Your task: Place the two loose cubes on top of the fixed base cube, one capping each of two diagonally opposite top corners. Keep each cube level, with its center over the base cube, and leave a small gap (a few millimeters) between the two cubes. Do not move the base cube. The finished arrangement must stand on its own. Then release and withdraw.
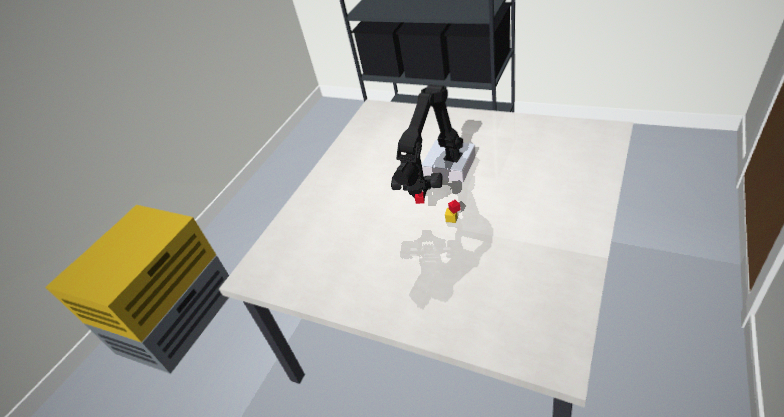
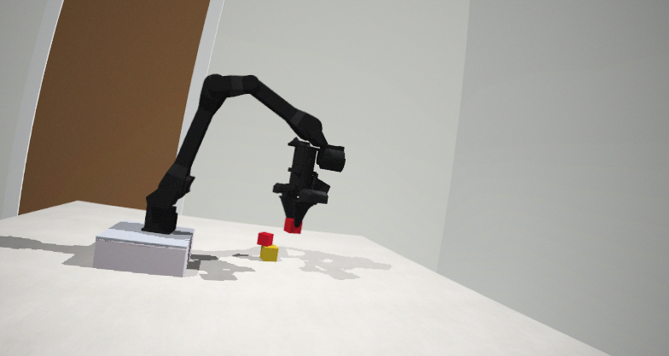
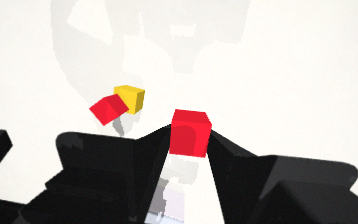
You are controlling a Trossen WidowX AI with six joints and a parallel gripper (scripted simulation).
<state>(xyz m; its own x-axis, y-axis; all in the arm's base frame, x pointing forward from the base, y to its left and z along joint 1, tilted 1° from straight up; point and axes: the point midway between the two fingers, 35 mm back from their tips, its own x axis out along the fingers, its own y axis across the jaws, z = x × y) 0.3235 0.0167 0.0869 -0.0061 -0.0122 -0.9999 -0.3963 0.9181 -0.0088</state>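
Right now my gripper tip is 110 mm to the right of the red cube, 70 mm above it and 60 mm past it. From my gripper tip the other things lie so: yellow cube (100 mm to the left, 100 mm below, 40 mm behind).
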